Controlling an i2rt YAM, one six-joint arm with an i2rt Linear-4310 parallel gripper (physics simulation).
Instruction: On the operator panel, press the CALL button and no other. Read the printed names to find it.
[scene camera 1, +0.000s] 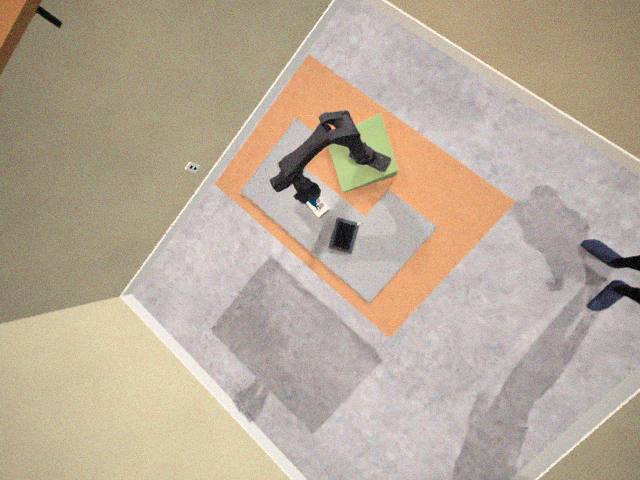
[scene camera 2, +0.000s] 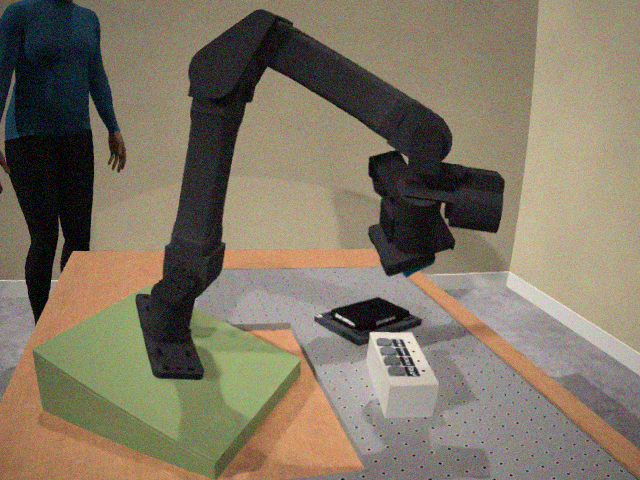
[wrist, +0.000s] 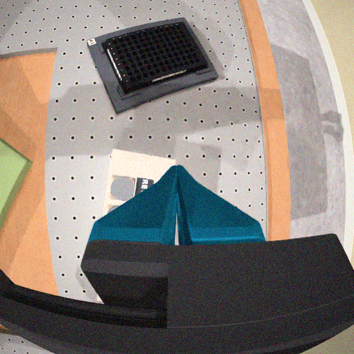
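Seen in the pictures: gripper, fingertip midpoint: (scene camera 1: 315, 206) (scene camera 2: 405, 272); arm's base at its link origin: (scene camera 1: 369, 157) (scene camera 2: 165, 336).
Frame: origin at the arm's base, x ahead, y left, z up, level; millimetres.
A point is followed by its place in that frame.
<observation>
The operator panel (scene camera 1: 323, 210) {x 328, y -76, z -6 mm} (scene camera 2: 409, 400) {x 275, y -222, z -30 mm} (wrist: 140, 162) is a white box with a column of round grey buttons and dark name labels beside them. In the wrist view a grey button (wrist: 122, 188) has a label (wrist: 144, 185) of which "RE" shows; part of another button shows below it, and the rest is hidden behind the fingers. The CALL name cannot be read in any view. My gripper (scene camera 1: 313, 203) {x 333, y -95, z 102 mm} (scene camera 2: 417, 268) {x 333, y -95, z 102 mm} (wrist: 176, 174) is shut and empty, its teal fingertips together. It hangs above the panel, clear of it.
A black well plate on a dark grey holder (scene camera 1: 343, 235) (scene camera 2: 368, 334) (wrist: 102, 73) lies beside the panel on the grey perforated board (scene camera 1: 379, 279) {x 495, y 334, z -59 mm} (scene camera 2: 330, 281) {x 424, y 297, z -60 mm} (wrist: 80, 175). The arm's base stands on a green wedge block (scene camera 1: 379, 129) {x -128, y -21, z 19 mm} (scene camera 2: 248, 356) {x 115, y -41, z -27 mm} (wrist: 10, 175). A person (scene camera 2: 54, 87) stands behind the table.
</observation>
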